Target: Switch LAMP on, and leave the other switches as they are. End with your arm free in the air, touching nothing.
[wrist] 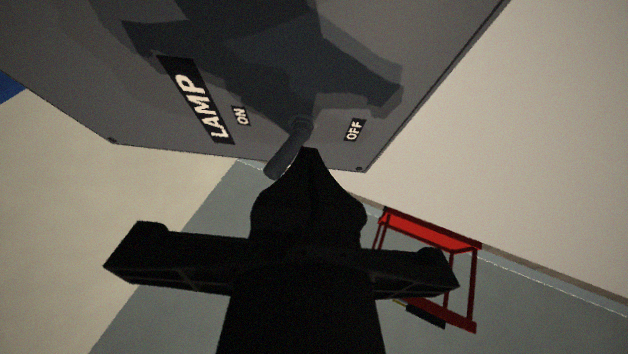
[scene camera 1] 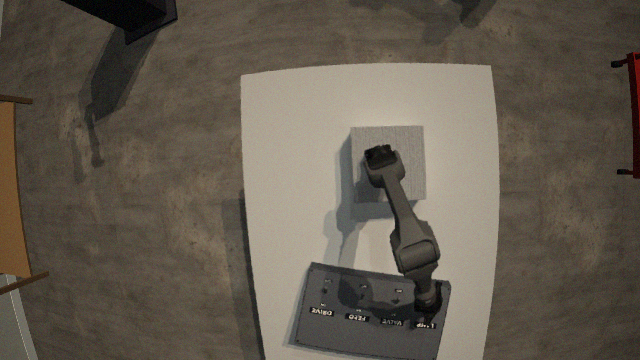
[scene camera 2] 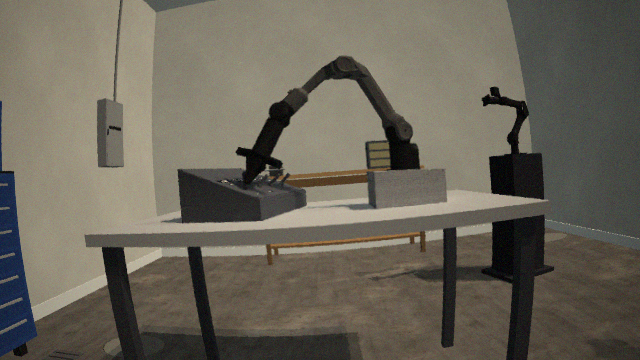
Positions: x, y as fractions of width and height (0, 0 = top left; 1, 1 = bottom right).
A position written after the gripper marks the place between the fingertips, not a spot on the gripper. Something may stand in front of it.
Observation:
In view: the gripper (scene camera 2: 0.39, 0.51) and a lamp lever (wrist: 0.44, 0.48).
The gripper is seen too in the wrist view (wrist: 0.49, 0.44).

